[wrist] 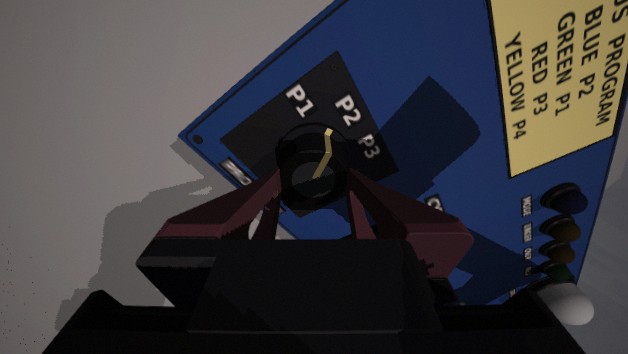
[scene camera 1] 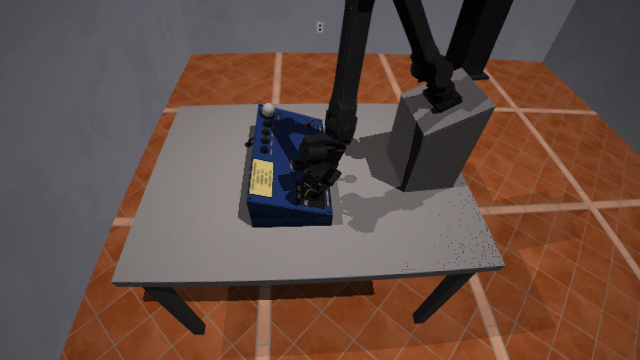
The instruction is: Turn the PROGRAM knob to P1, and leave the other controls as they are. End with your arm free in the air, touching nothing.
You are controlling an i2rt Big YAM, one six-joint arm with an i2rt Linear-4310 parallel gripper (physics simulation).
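Places are measured from the arm's base along level axes (x ahead, y left, z up), in millimetres.
Pixels of known places: gripper, fingertip midpoint: point(wrist: 313, 176) point(scene camera 1: 312, 189); arm's base at its link origin: point(scene camera 1: 442, 97).
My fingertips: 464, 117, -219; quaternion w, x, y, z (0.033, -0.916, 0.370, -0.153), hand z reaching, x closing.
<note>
Ahead of a thing's pixels: the offset from my fingertips to its top centre, as dx, dy, dz. "pt": to the spot under its first point. Level surfaces: height alone.
The black PROGRAM knob {-2, +0, +8} point(wrist: 312, 187) stands on a dark label plate {+8, -2, -10} point(wrist: 255, 132) point(scene camera 1: 318, 203) on the blue panel {dz -3} point(wrist: 400, 65) point(scene camera 1: 290, 204). Its yellow pointer line {pt +22, +7, -3} point(wrist: 328, 142) points between the P1 label {pt +30, +34, -20} point(wrist: 300, 100) and the P2 label {pt +47, +8, -13} point(wrist: 348, 110) in the wrist view. P3 {pt +42, -25, -13} point(wrist: 370, 146) shows to the right; P4 on the plate is hidden. My gripper point(wrist: 313, 176) point(scene camera 1: 312, 193) is shut on the knob, with one dark red finger on each side. In the scene view the gripper mostly covers the knob.
Several buttons {pt +122, -224, +38} point(scene camera 1: 265, 140) point(wrist: 560, 229) and a white dome {pt +91, -370, +60} point(scene camera 1: 268, 110) point(wrist: 572, 303) line the panel's far side, beside a yellow card {+154, -64, +35} point(scene camera 1: 261, 179) point(wrist: 560, 115). The CYCLE label {pt +49, -115, -7} point(wrist: 433, 203) is partly hidden. The grey arm pedestal point(scene camera 1: 445, 155) stands on the table {dz -112} point(scene camera 1: 200, 250).
</note>
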